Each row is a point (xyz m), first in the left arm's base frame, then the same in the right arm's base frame.
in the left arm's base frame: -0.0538 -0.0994 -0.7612
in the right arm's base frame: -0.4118 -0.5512 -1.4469
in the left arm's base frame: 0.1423 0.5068 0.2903
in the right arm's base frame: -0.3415 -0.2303 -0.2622
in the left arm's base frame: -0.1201 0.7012 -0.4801
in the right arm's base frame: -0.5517 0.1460 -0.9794
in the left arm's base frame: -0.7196 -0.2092 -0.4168
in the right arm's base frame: -1.0953 -0.7732 -1.2069
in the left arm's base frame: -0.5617 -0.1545 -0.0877
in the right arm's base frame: -0.9687 -0.7992 -0.8612
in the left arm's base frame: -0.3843 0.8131 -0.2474
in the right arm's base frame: -0.8407 0.1831 -0.7522
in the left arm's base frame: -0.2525 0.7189 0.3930
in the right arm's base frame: -0.7561 -0.0681 -0.1472
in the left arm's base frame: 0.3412 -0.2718 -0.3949
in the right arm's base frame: -0.0380 -0.7964 -1.1004
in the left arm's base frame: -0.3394 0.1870 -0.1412
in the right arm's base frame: -0.7649 -0.4468 -0.8047
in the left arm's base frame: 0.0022 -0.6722 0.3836
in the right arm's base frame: -0.4135 -1.3979 -0.4852
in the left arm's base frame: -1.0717 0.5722 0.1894
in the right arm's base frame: -1.5448 -0.1901 -0.4586
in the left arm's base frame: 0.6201 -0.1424 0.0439
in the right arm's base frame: 0.1952 -0.7738 -0.6186
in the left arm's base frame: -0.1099 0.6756 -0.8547
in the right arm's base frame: -0.5093 0.2186 -1.3454
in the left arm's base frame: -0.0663 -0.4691 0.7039
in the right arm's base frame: -0.5208 -1.2876 -0.1319
